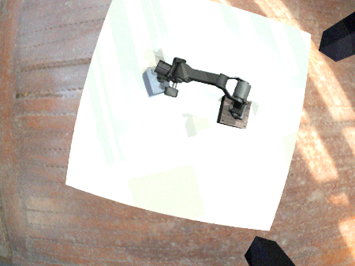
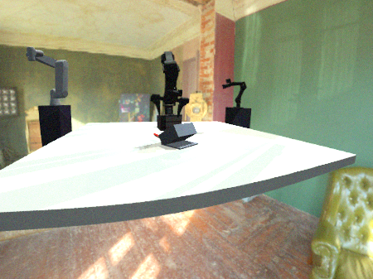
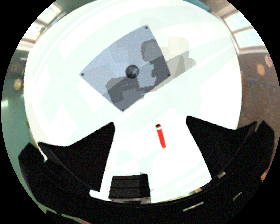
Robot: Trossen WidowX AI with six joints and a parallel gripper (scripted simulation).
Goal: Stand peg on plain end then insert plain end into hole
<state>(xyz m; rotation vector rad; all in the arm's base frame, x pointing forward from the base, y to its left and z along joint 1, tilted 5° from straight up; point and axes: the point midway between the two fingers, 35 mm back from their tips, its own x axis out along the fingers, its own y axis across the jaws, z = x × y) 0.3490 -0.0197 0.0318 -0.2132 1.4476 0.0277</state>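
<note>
The red peg lies 110 mm below my gripper tip, 70 mm behind it and 50 mm to the right of it. The rest, counted from my gripper tip: sloped panel: 80 mm ahead, 70 mm below, 40 mm to the left.
</note>
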